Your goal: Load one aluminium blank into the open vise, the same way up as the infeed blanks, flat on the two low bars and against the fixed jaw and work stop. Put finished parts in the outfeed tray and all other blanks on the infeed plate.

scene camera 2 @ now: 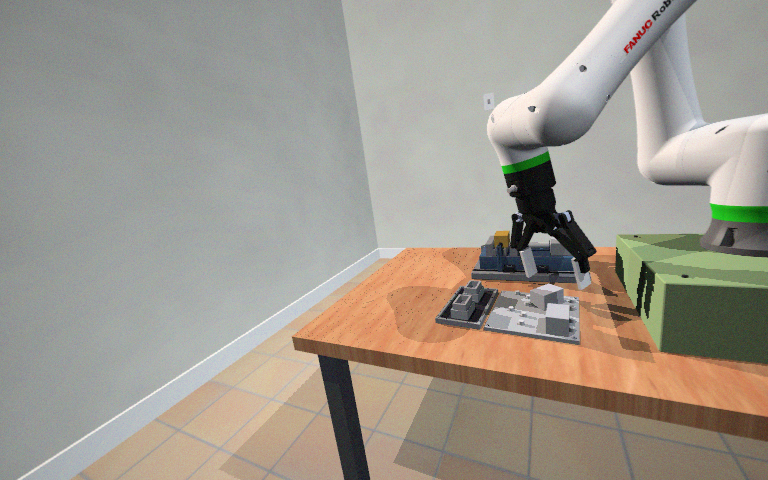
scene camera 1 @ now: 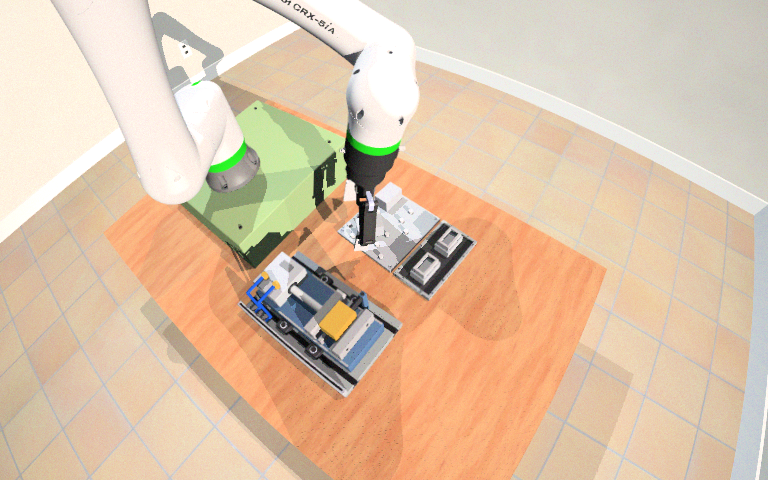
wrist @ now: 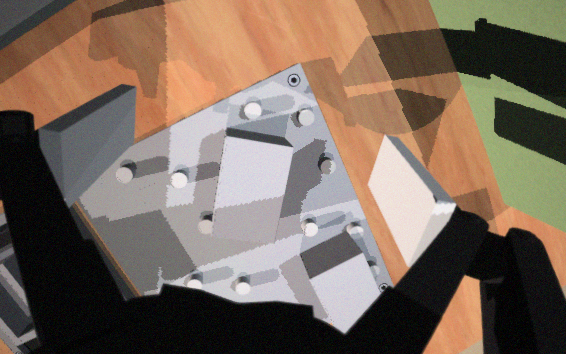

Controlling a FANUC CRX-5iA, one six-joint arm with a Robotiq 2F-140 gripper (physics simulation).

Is the gripper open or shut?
Open.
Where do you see an outfeed tray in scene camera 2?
At 474, 323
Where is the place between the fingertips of the gripper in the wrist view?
258, 137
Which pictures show the gripper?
Scene camera 2, scene camera 1 and the wrist view: all of them.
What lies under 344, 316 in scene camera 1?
A brass blank.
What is the gripper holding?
Nothing.
